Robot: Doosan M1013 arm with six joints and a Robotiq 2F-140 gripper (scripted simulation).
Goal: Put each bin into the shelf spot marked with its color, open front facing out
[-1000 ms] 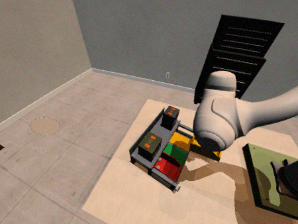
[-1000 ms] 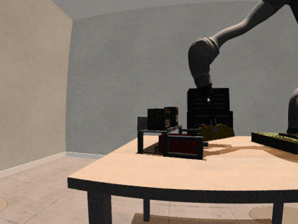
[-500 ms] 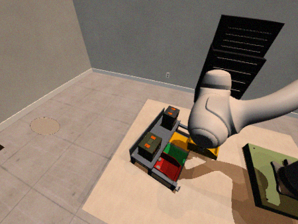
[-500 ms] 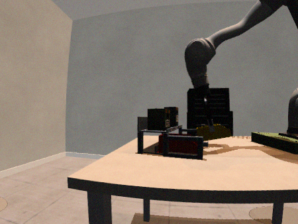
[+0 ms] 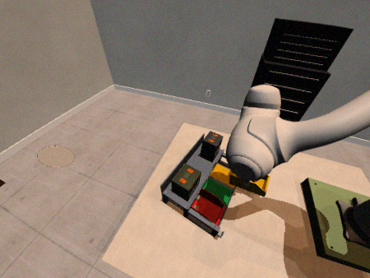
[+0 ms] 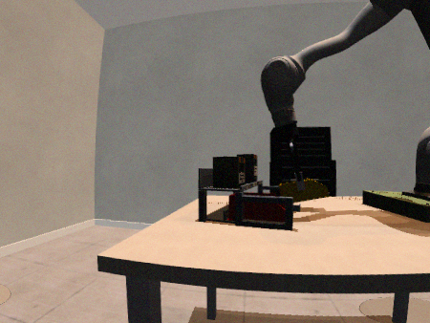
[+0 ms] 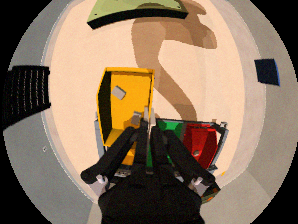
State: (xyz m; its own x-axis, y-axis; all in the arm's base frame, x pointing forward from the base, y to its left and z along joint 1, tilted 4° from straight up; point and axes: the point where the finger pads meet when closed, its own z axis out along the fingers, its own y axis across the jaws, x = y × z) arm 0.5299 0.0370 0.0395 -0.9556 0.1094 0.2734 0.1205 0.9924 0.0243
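Now: hand 5 cm to the left of the yellow bin, 4 cm above it and 2 cm past it. The rest, counted from my hand: dark box (21 cm ahead, 8 cm to the right, 5 cm above); red bin (16 cm to the left, 14 cm ahead, 7 cm below).
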